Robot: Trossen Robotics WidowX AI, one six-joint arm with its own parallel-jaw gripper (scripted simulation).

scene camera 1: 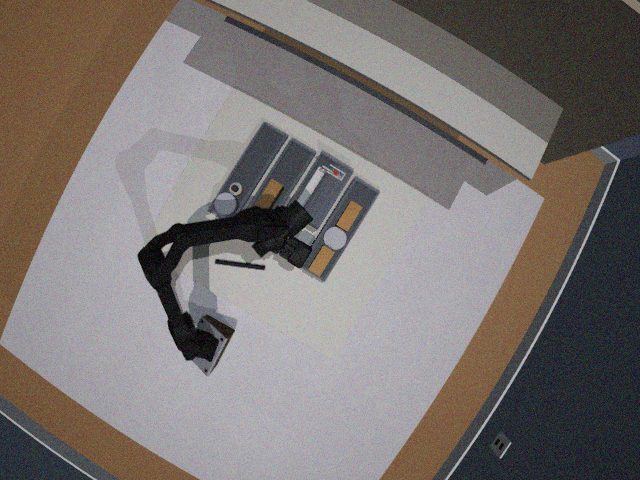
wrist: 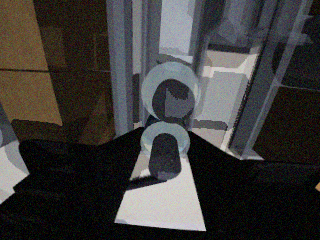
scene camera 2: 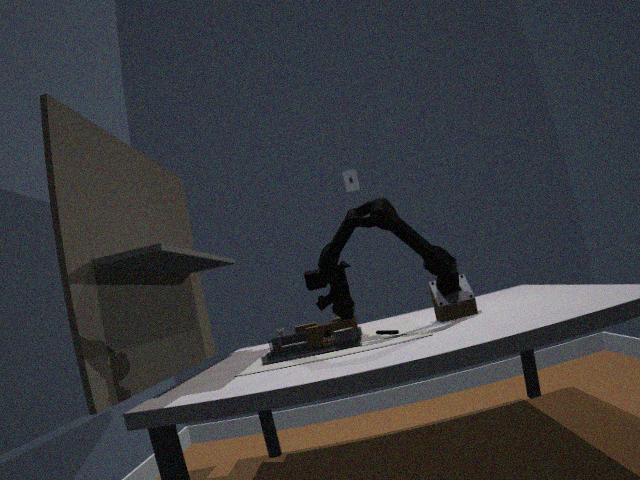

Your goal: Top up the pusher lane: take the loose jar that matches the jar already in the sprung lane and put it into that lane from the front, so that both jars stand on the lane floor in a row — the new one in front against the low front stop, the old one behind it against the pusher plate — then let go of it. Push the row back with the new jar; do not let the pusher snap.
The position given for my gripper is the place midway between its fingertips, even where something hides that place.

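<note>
You'd find my gripper at [scene camera 1: 277,239], and it's also there at [scene camera 2: 349,331] and at [wrist: 165,133]. I can see a matching jar too, the jar being at [wrist: 165,144].
</note>
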